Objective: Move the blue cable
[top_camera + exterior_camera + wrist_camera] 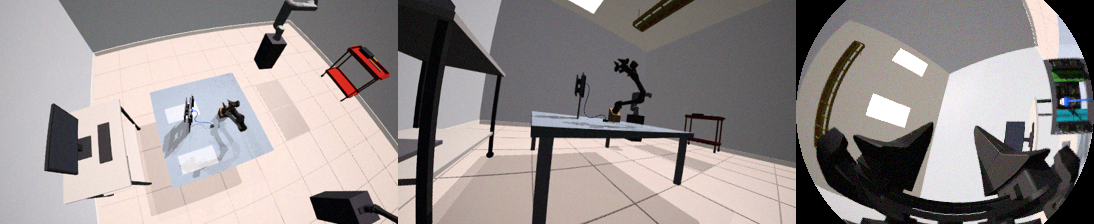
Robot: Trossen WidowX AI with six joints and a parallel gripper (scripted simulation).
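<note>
The blue plug lies 30 cm ahead of my gripper tip, 27 cm below it and 10 cm to the right of it.
</note>
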